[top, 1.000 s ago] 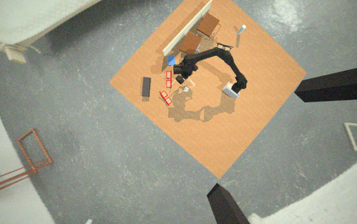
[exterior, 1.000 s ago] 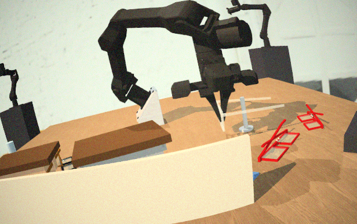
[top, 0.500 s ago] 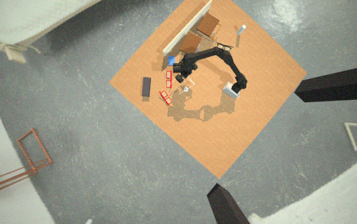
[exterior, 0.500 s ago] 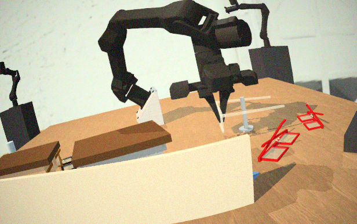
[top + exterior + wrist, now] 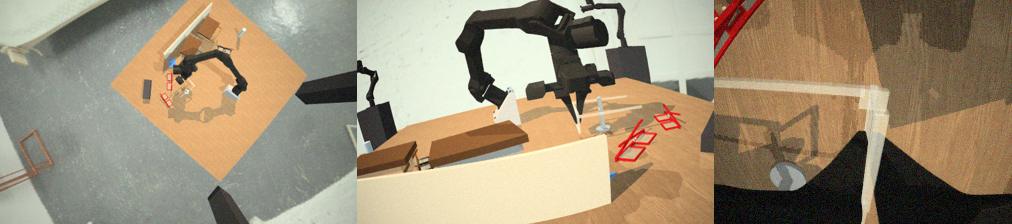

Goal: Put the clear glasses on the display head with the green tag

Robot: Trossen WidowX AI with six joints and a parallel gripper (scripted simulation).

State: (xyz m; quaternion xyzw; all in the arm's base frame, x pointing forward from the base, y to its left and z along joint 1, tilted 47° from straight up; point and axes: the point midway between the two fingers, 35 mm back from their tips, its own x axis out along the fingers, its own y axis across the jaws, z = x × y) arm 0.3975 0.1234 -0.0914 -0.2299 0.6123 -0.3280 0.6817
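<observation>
The grey stand is 8 cm behind my gripper tip, 8 cm to the left of it and 3 cm below it. Also, from my gripper tip: blue tag 17 cm ahead, 3 cm to the right, 6 cm below; then dark block 20 cm ahead, 28 cm to the left, 4 cm below; then cream wall panel 23 cm ahead, 32 cm to the right.
</observation>
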